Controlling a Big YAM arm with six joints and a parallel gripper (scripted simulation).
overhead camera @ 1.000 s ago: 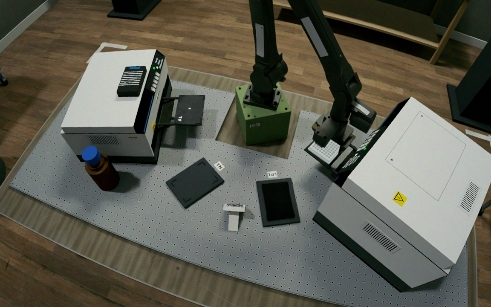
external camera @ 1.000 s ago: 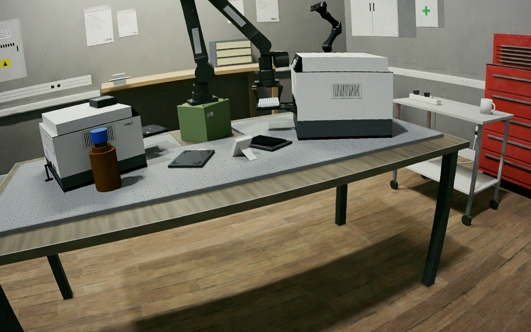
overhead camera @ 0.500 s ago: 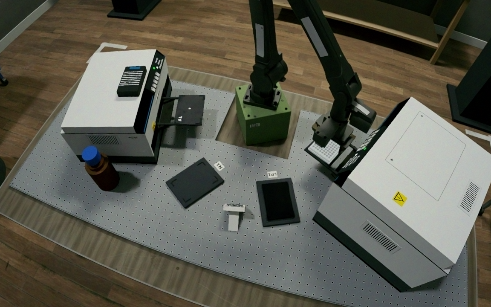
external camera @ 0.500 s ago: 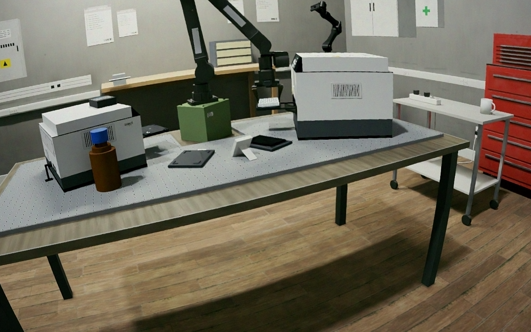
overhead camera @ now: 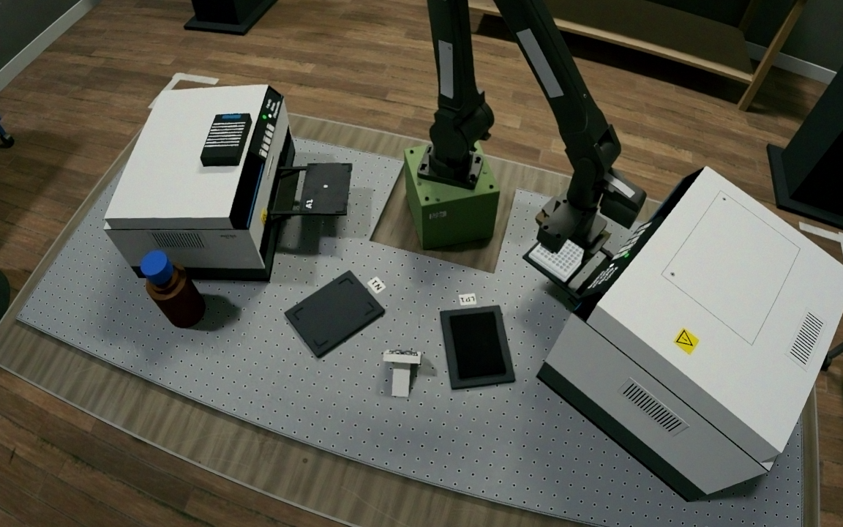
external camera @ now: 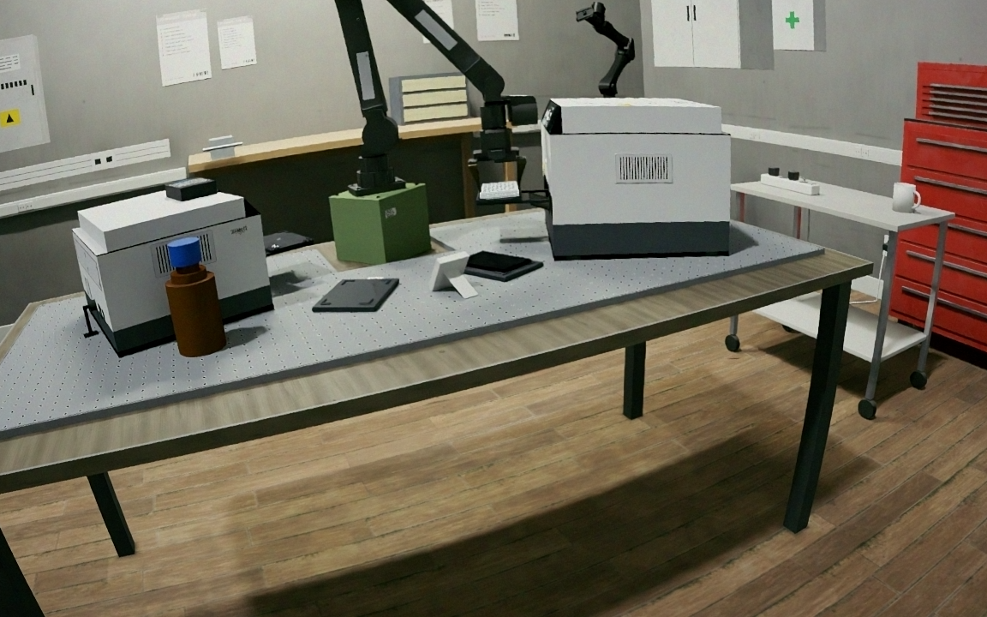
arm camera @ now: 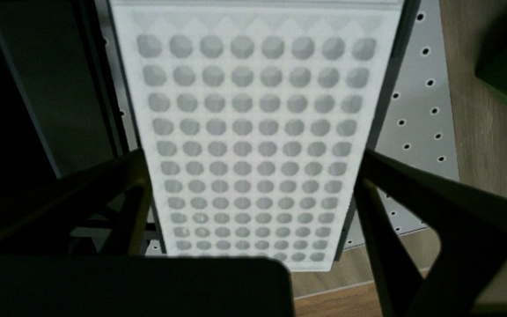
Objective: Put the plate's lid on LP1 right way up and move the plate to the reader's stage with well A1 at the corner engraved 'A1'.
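Right now the well plate is right at my hand. Also, from my hand: LP1 pad: 20 cm ahead, 12 cm to the right, 12 cm below; dark lid: 20 cm ahead, 12 cm to the right, 11 cm below; N1 nest: 21 cm ahead, 40 cm to the right, 12 cm below.
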